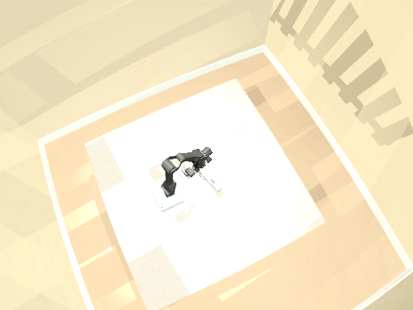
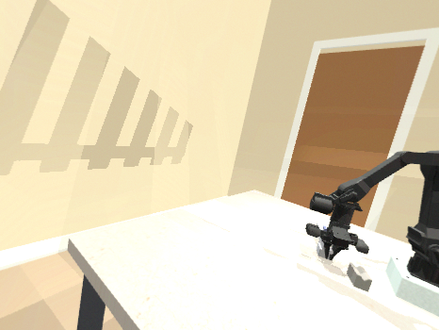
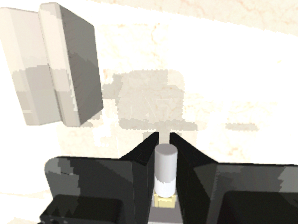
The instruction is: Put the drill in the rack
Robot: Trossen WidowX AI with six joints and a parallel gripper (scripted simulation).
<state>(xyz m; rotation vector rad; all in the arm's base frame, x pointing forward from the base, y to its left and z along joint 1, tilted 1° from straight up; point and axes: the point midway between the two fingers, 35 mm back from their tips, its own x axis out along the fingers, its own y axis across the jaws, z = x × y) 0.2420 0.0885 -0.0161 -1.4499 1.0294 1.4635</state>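
The drill lies 20 mm ahead of my gripper tip, 50 mm to the right of it and 30 mm above it. The rest, counted from my gripper tip: grey rack 90 mm behind, 20 mm to the left; then blue key 50 mm ahead, 130 mm to the right, 40 mm above.
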